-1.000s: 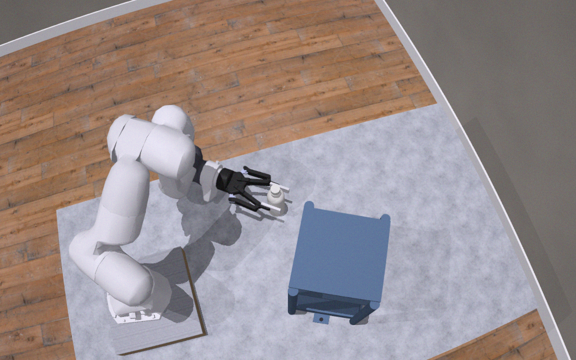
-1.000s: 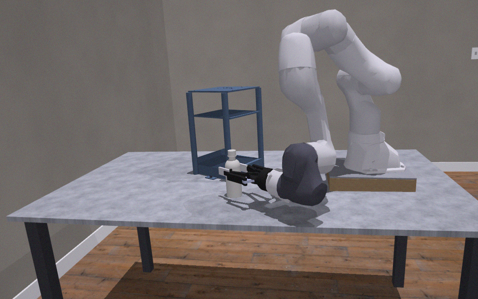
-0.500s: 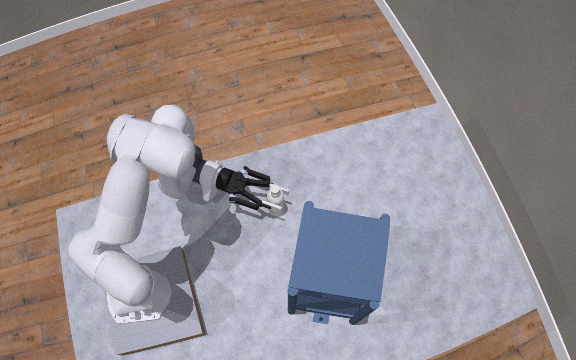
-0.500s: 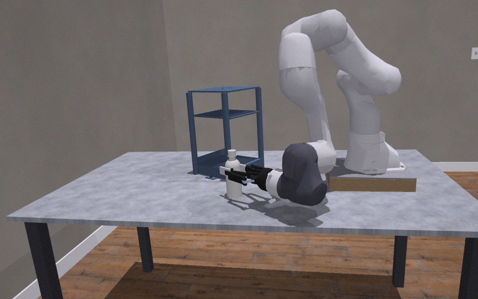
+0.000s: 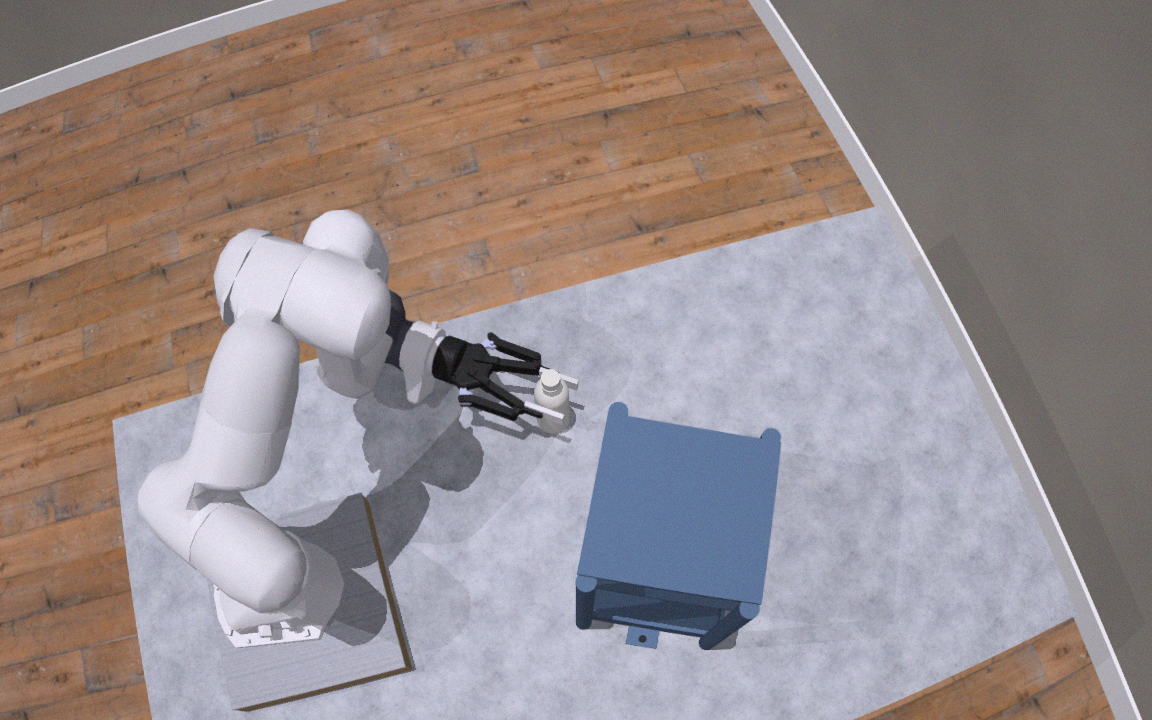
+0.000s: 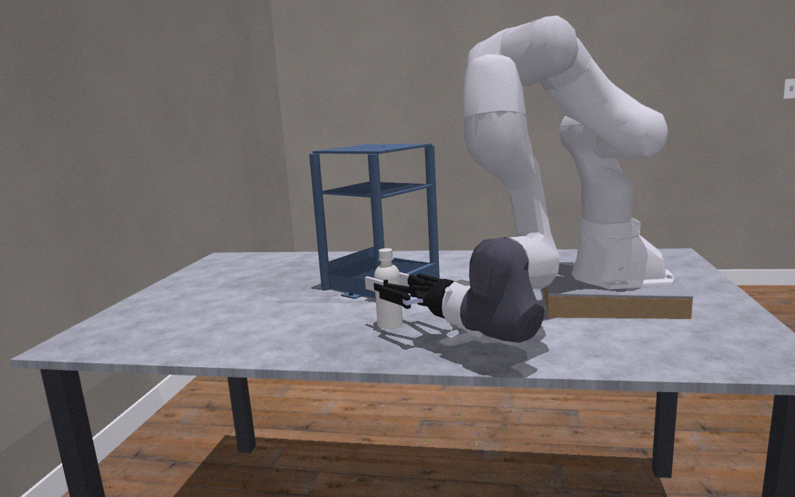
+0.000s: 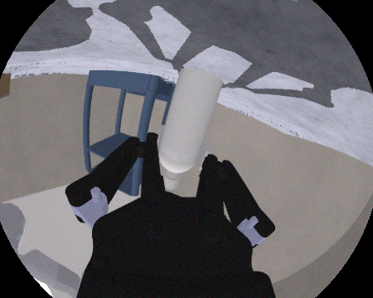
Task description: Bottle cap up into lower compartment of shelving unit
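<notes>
My gripper is now 10 mm below the white bottle. From my hand the other things lie so: blue shelving unit: 300 mm to the right, 80 mm above, 70 mm ahead.
</notes>
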